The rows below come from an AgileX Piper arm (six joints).
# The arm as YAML. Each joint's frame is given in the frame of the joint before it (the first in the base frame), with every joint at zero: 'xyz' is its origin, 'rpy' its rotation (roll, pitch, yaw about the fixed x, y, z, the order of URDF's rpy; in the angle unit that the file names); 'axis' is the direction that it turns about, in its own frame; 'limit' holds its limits. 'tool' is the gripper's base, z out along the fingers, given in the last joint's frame.
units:
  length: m
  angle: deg
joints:
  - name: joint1
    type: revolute
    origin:
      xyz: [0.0, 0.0, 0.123]
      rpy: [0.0, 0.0, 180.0]
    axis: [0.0, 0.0, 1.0]
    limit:
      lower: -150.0
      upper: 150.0
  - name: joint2
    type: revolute
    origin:
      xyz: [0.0, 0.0, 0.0]
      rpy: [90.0, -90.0, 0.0]
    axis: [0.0, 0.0, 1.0]
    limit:
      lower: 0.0
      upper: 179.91
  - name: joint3
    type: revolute
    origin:
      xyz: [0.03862, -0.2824, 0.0]
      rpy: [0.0, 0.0, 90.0]
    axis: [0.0, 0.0, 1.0]
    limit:
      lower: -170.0
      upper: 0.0
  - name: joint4
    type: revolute
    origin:
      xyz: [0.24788, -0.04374, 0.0]
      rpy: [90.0, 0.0, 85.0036]
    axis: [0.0, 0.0, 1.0]
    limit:
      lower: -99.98
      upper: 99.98
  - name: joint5
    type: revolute
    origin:
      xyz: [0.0, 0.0, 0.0]
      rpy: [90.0, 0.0, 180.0]
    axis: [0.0, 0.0, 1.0]
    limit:
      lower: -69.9
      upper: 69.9
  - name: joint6
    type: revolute
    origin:
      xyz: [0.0, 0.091, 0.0]
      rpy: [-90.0, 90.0, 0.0]
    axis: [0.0, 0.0, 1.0]
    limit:
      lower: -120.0
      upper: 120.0
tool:
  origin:
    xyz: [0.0, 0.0, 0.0]
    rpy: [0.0, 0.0, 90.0]
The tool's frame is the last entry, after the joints.
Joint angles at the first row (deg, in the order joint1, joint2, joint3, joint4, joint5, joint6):
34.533 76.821 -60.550 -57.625 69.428 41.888
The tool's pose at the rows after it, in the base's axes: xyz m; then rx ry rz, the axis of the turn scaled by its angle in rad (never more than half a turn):
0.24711 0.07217 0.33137 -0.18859 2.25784 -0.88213
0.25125 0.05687 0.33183 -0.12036 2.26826 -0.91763
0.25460 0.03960 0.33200 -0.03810 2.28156 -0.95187
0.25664 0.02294 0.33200 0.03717 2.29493 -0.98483
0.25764 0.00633 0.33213 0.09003 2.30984 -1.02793
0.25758 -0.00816 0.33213 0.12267 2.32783 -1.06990
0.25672 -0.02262 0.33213 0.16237 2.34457 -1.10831
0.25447 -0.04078 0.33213 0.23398 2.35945 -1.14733
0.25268 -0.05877 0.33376 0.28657 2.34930 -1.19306
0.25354 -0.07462 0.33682 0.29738 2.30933 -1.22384
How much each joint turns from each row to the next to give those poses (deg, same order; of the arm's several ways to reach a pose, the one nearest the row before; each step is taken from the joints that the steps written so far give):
-1.597 -0.001 0.000 -2.448 -0.109 -0.355
-3.476 0.001 -0.001 -0.362 -0.001 0.129
-3.894 -0.001 0.000 -0.134 0.001 0.315
-3.733 0.001 0.000 0.000 0.000 0.036
-3.686 0.001 0.000 -0.107 -0.001 -1.037
-3.222 -0.002 0.002 0.000 -0.001 -1.653
-3.221 0.002 -0.001 0.000 0.002 -1.331
-4.069 0.000 -0.001 0.000 -0.001 -0.666
-3.992 -0.002 0.002 -1.293 -0.875 -0.435
-3.642 0.000 -0.001 -2.413 -3.017 -0.141

